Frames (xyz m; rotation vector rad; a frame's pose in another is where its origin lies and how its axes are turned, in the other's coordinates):
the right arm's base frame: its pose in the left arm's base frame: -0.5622 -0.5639 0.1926 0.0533 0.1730 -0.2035
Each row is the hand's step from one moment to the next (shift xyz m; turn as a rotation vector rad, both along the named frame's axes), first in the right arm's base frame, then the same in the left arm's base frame.
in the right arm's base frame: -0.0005 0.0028 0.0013 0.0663 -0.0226 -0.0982
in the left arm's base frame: 0.0003 0.0027 0.0015 0.0431 -0.0282 -0.1091
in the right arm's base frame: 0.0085 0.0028 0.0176 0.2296 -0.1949 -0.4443
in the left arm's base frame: 0.0117 -0.0002 0.0159 0.1079 -0.2045 -0.4844
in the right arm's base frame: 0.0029 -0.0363 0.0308 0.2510 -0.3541 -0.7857
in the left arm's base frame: 0.0004 -0.0382 0.0285 0.0393 -0.3405 -0.8296
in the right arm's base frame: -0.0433 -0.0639 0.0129 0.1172 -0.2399 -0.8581
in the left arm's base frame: -0.0528 -0.0549 0.0181 -0.0783 -0.1975 -0.8732
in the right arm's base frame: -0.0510 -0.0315 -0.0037 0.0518 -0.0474 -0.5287
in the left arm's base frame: -0.0563 -0.0205 0.0042 -0.0473 -0.0194 -0.5309
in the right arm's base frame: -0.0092 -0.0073 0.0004 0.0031 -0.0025 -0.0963
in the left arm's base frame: -0.0103 -0.0054 0.0018 -0.0135 0.0037 -0.0954
